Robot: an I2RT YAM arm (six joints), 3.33 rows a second.
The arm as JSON. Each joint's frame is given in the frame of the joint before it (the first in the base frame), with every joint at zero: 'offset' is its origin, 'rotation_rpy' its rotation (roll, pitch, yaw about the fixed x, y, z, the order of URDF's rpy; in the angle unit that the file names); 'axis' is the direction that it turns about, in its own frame. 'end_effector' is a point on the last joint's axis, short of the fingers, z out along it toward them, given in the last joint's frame.
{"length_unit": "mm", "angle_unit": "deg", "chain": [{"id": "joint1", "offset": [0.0, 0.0, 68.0], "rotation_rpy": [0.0, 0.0, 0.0], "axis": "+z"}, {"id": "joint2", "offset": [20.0, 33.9, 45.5], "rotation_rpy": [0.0, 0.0, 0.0], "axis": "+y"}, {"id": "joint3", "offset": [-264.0, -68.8, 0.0], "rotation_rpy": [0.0, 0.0, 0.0], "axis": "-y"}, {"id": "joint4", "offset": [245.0, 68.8, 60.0], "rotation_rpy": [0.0, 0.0, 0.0], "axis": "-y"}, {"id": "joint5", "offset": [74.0, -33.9, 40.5], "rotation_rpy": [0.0, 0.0, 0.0], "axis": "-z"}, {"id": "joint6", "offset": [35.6, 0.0, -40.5], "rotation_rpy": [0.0, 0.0, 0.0], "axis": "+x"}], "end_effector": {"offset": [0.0, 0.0, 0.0], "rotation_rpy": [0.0, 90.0, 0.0]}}
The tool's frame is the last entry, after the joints.
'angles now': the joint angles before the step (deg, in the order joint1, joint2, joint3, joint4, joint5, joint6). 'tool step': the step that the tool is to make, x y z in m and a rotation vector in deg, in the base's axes. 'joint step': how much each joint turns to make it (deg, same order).
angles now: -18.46 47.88 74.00 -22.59 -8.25 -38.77
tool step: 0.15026 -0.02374 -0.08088 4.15 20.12 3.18
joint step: 5.08 26.28 0.54 5.09 2.00 -1.30
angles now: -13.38 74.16 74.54 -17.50 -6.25 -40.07
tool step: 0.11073 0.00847 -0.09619 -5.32 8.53 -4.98
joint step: 5.91 23.36 2.62 13.28 12.57 -2.46
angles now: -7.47 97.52 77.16 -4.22 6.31 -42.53
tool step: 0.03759 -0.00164 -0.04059 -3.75 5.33 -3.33
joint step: 0.88 10.14 4.85 0.78 5.73 -2.03
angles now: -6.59 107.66 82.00 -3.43 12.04 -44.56
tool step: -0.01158 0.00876 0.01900 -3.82 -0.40 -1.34
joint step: 1.32 -3.50 -0.70 -1.49 4.12 -2.10
